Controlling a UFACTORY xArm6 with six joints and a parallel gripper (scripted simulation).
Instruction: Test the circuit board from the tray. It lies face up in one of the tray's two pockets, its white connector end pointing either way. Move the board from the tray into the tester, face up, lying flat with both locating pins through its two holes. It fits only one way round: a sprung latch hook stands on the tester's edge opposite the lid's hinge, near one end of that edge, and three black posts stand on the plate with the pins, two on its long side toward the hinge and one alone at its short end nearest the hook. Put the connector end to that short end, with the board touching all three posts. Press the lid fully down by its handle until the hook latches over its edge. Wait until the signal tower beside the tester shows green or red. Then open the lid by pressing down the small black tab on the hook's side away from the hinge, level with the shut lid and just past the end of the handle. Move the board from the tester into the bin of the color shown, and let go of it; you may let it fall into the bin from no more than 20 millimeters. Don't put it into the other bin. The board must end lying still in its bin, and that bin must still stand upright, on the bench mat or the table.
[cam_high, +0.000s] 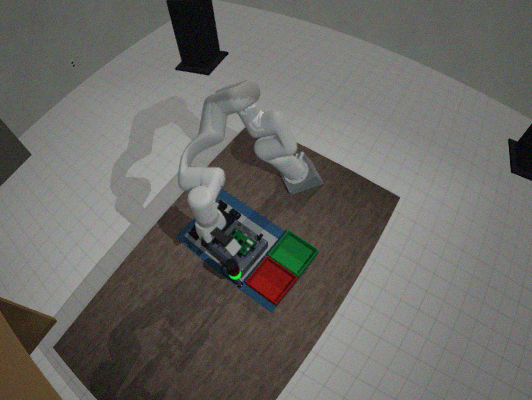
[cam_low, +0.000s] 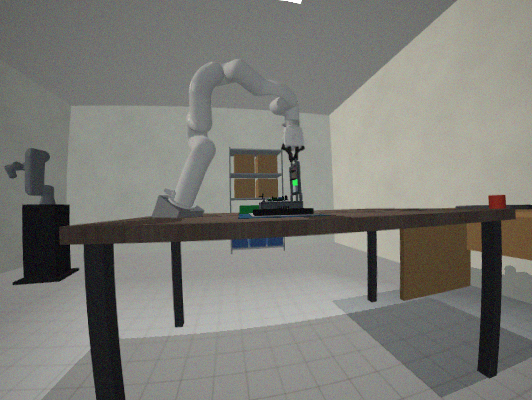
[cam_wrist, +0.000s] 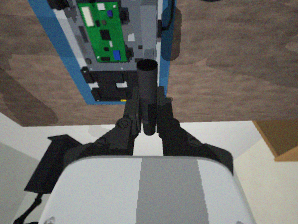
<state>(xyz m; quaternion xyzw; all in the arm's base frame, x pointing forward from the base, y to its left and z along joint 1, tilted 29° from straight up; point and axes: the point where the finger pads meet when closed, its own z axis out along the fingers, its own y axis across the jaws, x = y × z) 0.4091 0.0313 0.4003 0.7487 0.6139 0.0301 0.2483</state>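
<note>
Now: the green circuit board 9 cm behind my hand, 3 cm to the left of it and 20 cm below it. From my hand the other things lie so: tester lid: 9 cm below; then tester plate: 8 cm behind, 3 cm to the left, 21 cm below; then black latch block: 14 cm behind, 10 cm to the left, 19 cm below.
</note>
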